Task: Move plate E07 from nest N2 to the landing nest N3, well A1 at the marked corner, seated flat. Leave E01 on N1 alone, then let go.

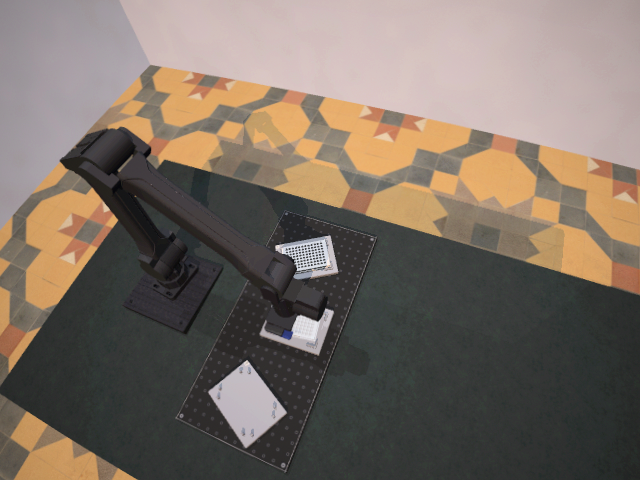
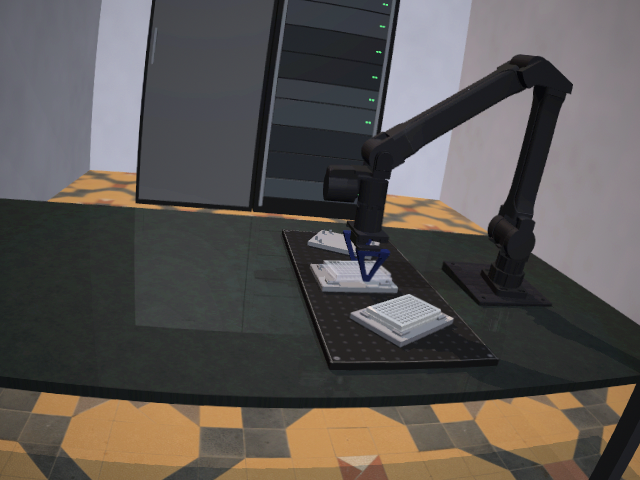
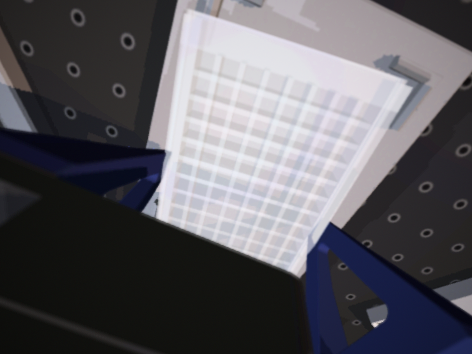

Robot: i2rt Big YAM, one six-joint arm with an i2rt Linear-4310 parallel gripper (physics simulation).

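Plate E07 [image 1: 306, 329] [image 2: 341, 270] [image 3: 266, 145] is a white well plate over the light grey nest N2 [image 1: 310, 347] [image 2: 356, 287] [image 3: 381, 49] in the middle of the black breadboard. My gripper [image 2: 367, 269] [image 3: 244, 195] comes straight down onto it, with one blue finger on each long side, shut on the plate. I cannot tell whether the plate rests in the nest or hangs just above it. Plate E01 [image 1: 309, 253] [image 2: 404, 312] sits on nest N1 [image 2: 397, 338]. The landing nest N3 [image 1: 247, 403] [image 2: 325, 241] is bare, with small corner pegs.
The black perforated breadboard [image 1: 289, 382] [image 2: 361, 341] carries all three nests in a row on a dark green table. The arm's base [image 1: 172, 296] [image 2: 490, 289] stands beside it. A tall grey cabinet and server rack [image 2: 320, 103] stand behind the table.
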